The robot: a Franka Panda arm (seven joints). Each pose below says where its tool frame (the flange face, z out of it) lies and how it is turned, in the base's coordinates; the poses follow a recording.
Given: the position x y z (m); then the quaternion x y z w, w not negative.
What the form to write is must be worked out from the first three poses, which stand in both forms.
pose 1, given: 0.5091 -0.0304 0.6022 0.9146 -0.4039 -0.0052 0.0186
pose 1, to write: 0.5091 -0.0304 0.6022 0.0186 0.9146 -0.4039 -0.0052
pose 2, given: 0.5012 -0.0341 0.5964 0.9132 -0.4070 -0.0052 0.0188
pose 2, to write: 0.5012 -0.0341 0.5964 0.0188 0.9132 -0.4070 -0.0052
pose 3, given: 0.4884 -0.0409 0.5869 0.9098 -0.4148 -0.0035 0.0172
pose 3, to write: 0.4884 -0.0409 0.5869 0.0172 0.9098 -0.4148 -0.0035
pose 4, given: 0.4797 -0.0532 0.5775 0.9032 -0.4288 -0.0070 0.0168
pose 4, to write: 0.4797 -0.0532 0.5775 0.0168 0.9032 -0.4288 -0.0070
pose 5, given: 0.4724 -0.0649 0.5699 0.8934 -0.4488 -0.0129 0.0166
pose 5, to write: 0.4724 -0.0649 0.5699 0.0166 0.8934 -0.4488 -0.0129
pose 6, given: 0.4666 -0.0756 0.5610 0.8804 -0.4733 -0.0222 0.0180
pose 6, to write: 0.4666 -0.0756 0.5610 0.0180 0.8804 -0.4733 -0.0222
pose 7, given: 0.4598 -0.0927 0.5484 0.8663 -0.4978 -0.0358 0.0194
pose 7, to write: 0.4598 -0.0927 0.5484 0.0194 0.8663 -0.4978 -0.0358
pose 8, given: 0.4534 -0.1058 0.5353 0.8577 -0.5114 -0.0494 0.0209
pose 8, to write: 0.4534 -0.1058 0.5353 0.0209 0.8577 -0.5114 -0.0494
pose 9, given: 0.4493 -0.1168 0.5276 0.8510 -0.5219 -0.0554 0.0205
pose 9, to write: 0.4493 -0.1168 0.5276 0.0205 0.8510 -0.5219 -0.0554
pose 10, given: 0.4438 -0.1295 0.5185 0.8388 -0.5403 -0.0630 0.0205
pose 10, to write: 0.4438 -0.1295 0.5185 0.0205 0.8388 -0.5403 -0.0630
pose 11, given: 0.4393 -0.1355 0.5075 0.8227 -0.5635 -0.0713 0.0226
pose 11, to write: 0.4393 -0.1355 0.5075 0.0226 0.8227 -0.5635 -0.0713
